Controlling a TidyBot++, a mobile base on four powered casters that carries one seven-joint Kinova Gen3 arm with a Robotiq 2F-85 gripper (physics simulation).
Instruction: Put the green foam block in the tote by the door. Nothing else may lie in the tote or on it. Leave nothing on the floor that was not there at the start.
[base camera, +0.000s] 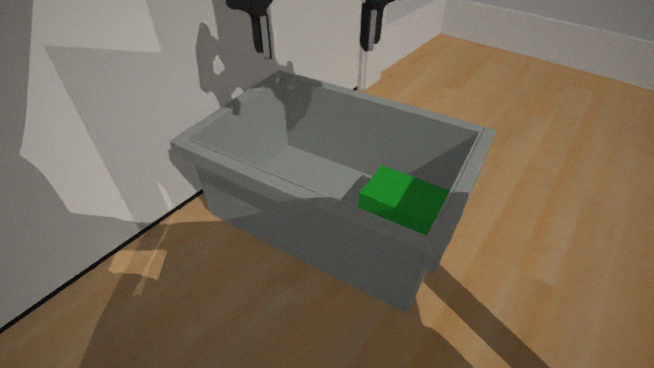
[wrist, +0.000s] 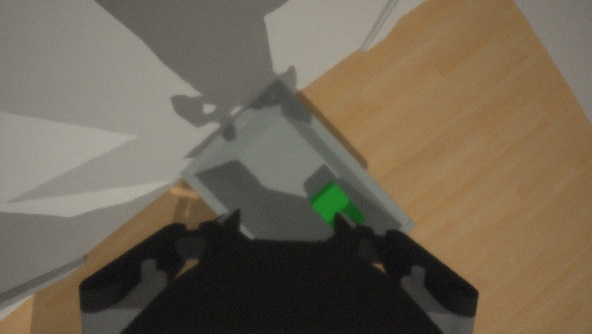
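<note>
The green foam block is inside the grey tote, toward its right end in the base camera view. Part of the block is hidden by the tote's near wall in the base camera view and by a fingertip in the wrist view. The tote stands upright on the floor beside the wall. My gripper is open, with its fingers wide apart and nothing between them. It hangs above the tote, apart from the block.
A light wall runs along the tote's left side. The wooden floor extends to the right, up to a white baseboard at the back. Shadows fall across the wall, tote and floor.
</note>
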